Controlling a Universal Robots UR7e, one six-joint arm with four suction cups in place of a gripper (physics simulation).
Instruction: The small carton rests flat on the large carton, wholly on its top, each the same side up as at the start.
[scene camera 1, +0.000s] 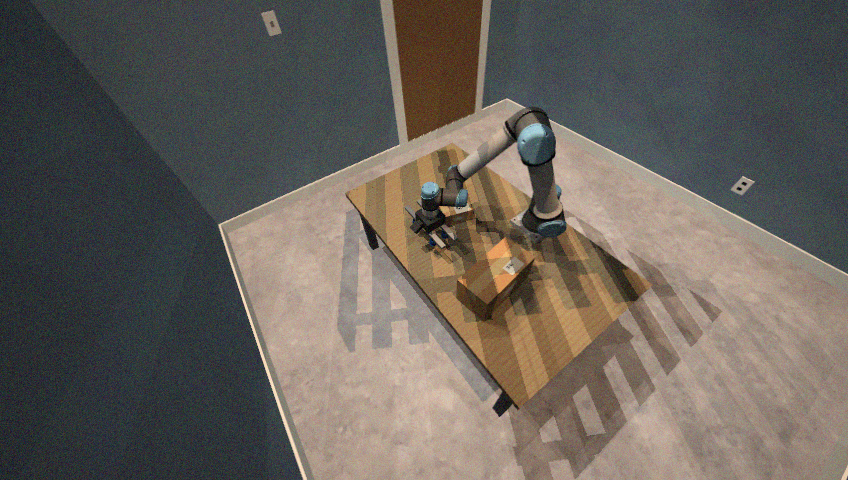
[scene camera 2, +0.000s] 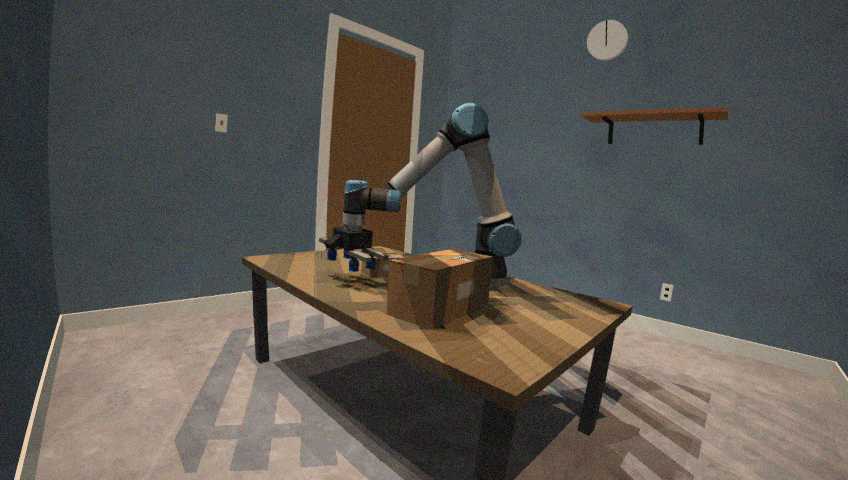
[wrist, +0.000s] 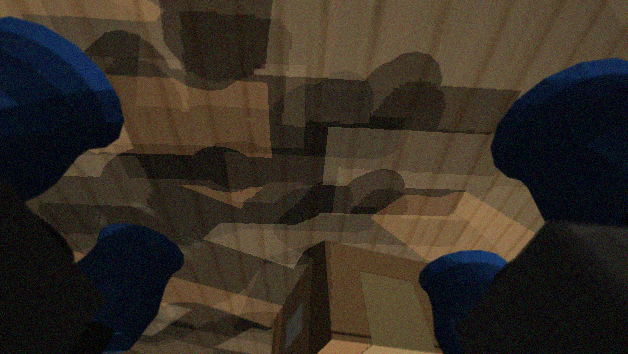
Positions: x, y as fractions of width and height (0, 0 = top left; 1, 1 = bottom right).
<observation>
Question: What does the large carton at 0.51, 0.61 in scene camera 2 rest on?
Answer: The table.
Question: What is my suction head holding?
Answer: Nothing.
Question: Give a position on my suction head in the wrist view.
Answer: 0.89, 0.39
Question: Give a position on a large carton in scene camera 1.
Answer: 0.58, 0.59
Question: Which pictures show the large carton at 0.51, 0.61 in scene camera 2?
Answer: Scene camera 1 and scene camera 2 only.
</observation>
